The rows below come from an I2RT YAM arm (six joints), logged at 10 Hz.
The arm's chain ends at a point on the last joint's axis. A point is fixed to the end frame.
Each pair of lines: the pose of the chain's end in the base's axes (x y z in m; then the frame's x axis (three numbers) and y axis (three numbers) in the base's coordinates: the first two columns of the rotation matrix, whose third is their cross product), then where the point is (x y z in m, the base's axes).
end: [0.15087, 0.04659, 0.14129, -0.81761, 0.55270, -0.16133, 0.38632, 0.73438, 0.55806]
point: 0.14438 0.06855 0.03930
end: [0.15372, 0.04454, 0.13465, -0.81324, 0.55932, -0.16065, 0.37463, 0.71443, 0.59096]
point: 0.14952 0.06994 0.03334
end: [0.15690, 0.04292, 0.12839, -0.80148, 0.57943, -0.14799, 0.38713, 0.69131, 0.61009]
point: 0.15349 0.07101 0.02776
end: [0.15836, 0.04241, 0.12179, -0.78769, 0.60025, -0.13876, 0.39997, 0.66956, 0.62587]
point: 0.15600 0.07266 0.02176
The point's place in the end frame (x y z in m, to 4 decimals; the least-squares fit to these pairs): 0.0339 -0.0433 0.0889
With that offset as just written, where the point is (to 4 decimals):
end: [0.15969, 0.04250, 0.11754, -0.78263, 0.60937, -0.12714, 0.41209, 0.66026, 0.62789]
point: 0.1568 0.0736 0.0178
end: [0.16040, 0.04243, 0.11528, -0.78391, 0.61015, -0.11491, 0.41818, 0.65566, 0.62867]
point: 0.1565 0.0743 0.0158
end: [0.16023, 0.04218, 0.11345, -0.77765, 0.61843, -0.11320, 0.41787, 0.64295, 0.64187]
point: 0.1575 0.0755 0.0144
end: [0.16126, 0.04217, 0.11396, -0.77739, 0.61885, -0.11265, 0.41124, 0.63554, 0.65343]
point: 0.1594 0.0767 0.0153
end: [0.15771, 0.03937, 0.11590, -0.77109, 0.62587, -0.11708, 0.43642, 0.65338, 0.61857]
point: 0.1539 0.0702 0.0161
